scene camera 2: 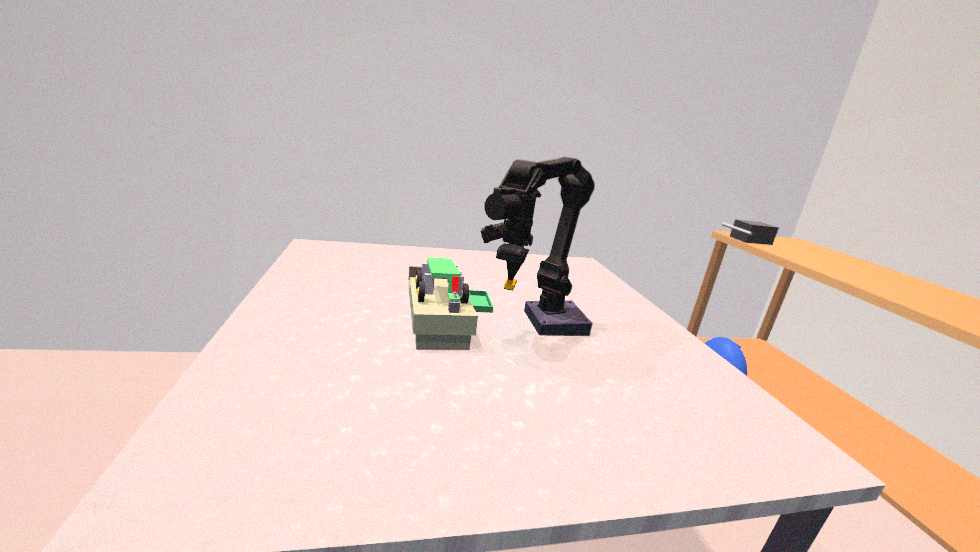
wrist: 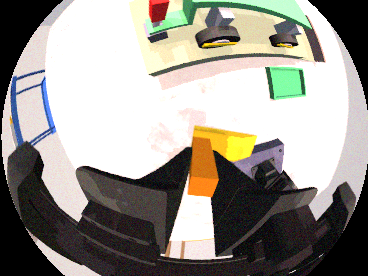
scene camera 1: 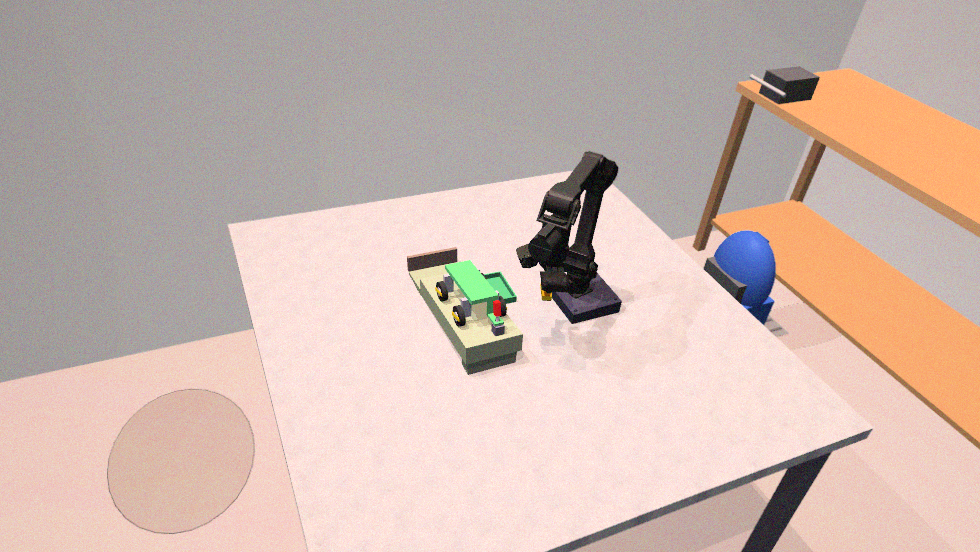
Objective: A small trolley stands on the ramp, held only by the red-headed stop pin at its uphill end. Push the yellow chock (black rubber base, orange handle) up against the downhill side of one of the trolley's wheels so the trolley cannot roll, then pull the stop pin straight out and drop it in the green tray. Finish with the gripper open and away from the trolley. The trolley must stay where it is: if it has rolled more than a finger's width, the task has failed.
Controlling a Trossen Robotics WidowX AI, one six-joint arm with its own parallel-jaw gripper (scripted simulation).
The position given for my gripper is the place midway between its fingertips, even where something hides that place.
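Scene camera 2: my gripper [scene camera 2: 511, 278], a trolley [scene camera 2: 435, 267], a pale ramp block [scene camera 2: 431, 317]. Scene camera 1: my gripper [scene camera 1: 548, 290], the trolley [scene camera 1: 473, 284], a brown end wall [scene camera 1: 445, 256], the pale ramp block [scene camera 1: 474, 341]. Wrist view: my gripper [wrist: 200, 153] holds a yellow chock [wrist: 203, 179].
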